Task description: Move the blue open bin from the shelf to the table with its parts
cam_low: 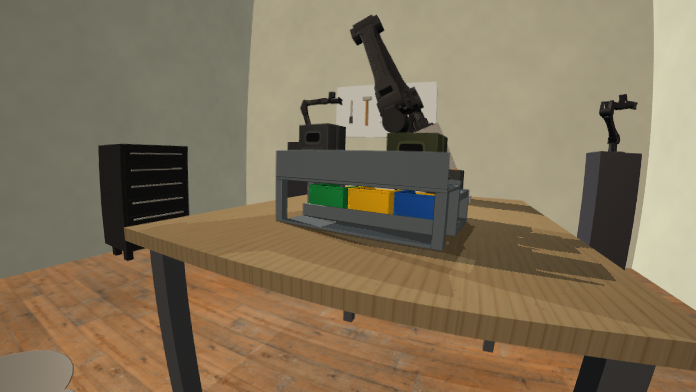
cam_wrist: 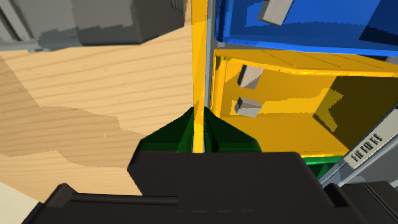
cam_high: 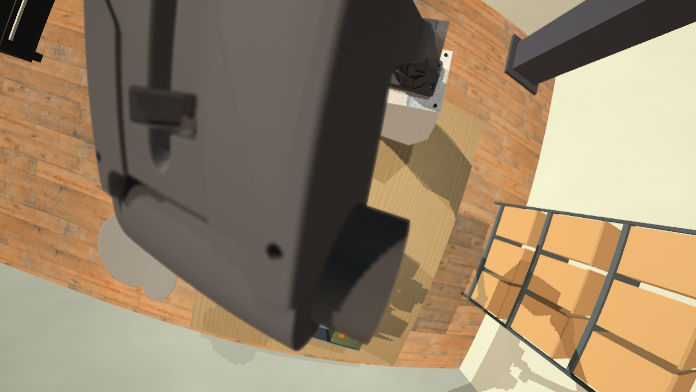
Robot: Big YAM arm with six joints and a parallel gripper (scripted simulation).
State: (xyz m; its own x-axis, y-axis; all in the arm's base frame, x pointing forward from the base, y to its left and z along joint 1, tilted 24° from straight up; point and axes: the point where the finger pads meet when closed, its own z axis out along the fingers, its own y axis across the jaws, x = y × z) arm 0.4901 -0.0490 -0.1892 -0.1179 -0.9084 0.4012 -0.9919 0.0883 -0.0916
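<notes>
Now: hand 1 cm above the yellow rod. Round my hand: grey case: 12 cm to the left, 3 cm behind; yellow bin: 10 cm ahead, 3 cm below, 1 cm to the right; blue open bin: 12 cm ahead, 10 cm to the left, 3 cm below.
</notes>
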